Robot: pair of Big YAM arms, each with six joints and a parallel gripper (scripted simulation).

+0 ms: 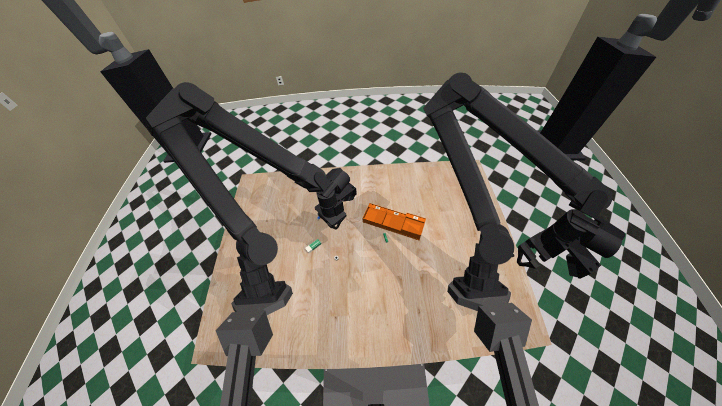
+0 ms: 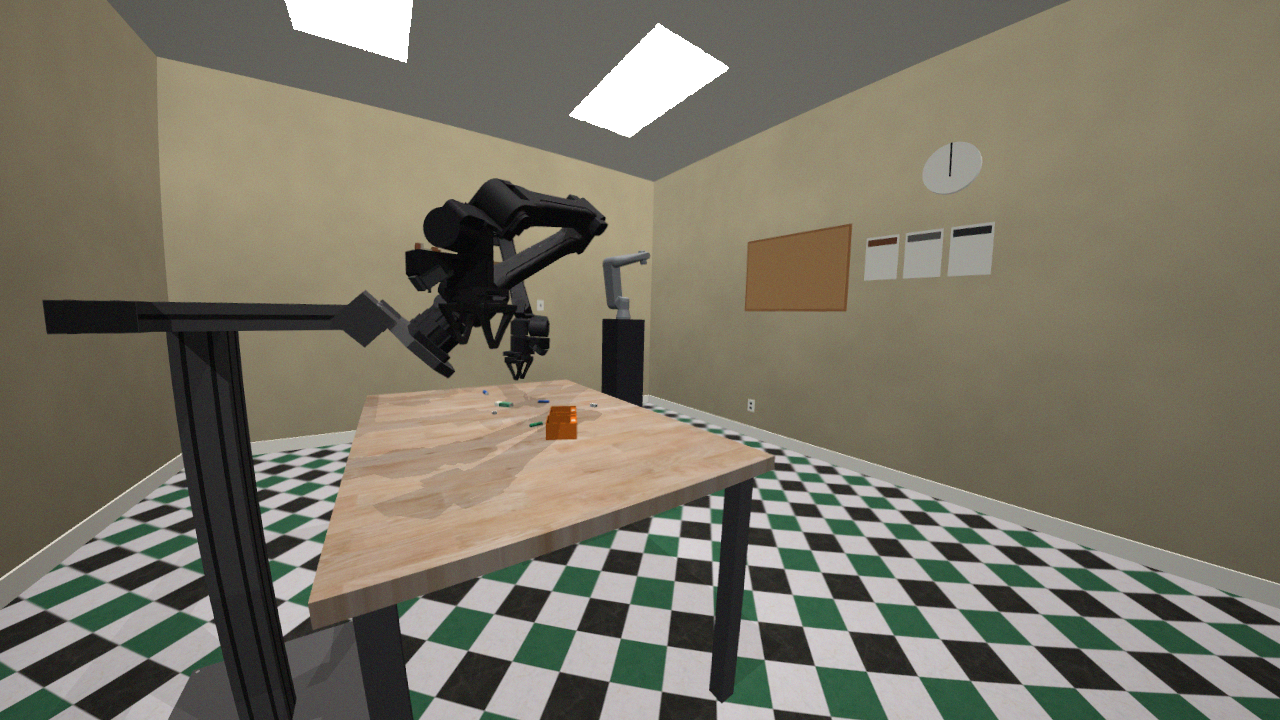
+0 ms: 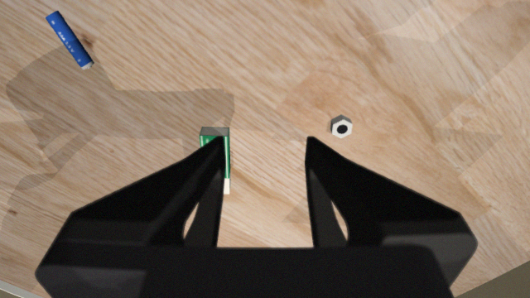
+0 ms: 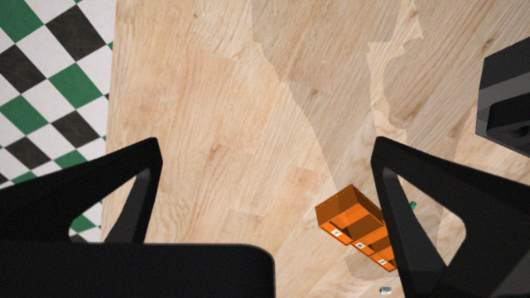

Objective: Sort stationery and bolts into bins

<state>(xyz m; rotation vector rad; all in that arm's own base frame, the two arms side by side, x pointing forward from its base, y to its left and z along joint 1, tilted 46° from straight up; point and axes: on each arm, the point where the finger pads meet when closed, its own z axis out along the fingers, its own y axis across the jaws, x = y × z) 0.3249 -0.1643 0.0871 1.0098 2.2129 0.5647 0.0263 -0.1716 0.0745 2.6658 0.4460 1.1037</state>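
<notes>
Right now the eraser is 4 cm behind my left hand, 10 cm to the left of it and 12 cm below it. Round my left hand: hex nut: 9 cm behind, 12 cm below; green cylinder: 20 cm to the right, 12 cm below; blue cylinder: 11 cm ahead, 8 cm to the left, 12 cm below.
</notes>
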